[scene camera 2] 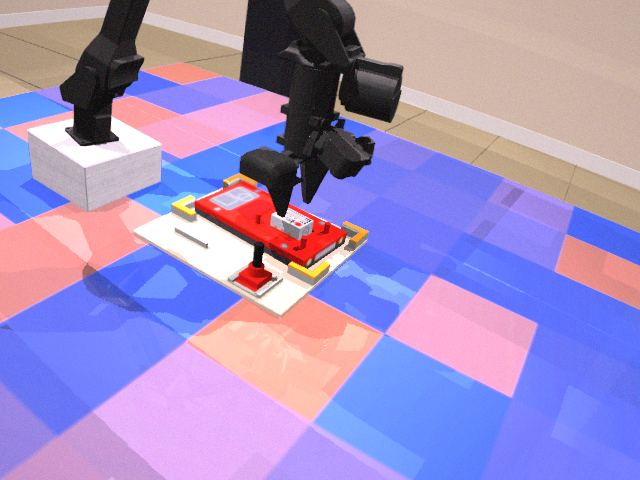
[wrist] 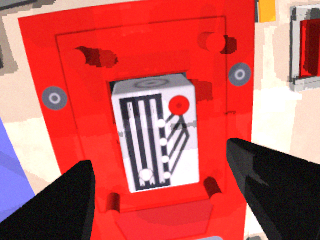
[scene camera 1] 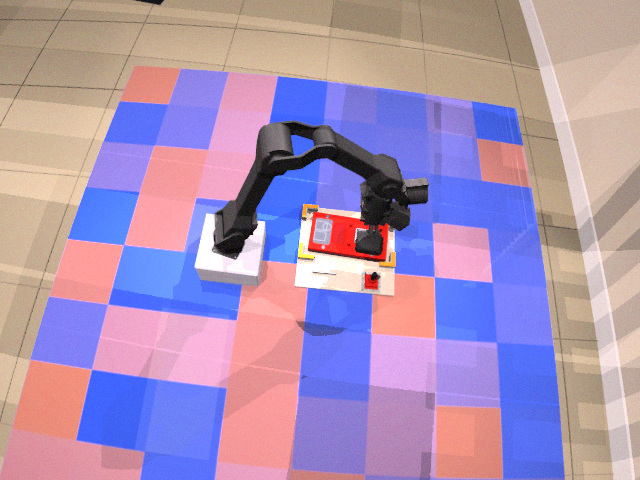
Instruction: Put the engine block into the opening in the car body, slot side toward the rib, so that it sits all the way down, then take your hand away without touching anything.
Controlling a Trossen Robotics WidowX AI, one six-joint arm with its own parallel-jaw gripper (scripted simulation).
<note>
My gripper is open, with nothing in its grasp. I also see a red car body and an engine block.
My gripper is seen too in the wrist view and in scene camera 1.
</note>
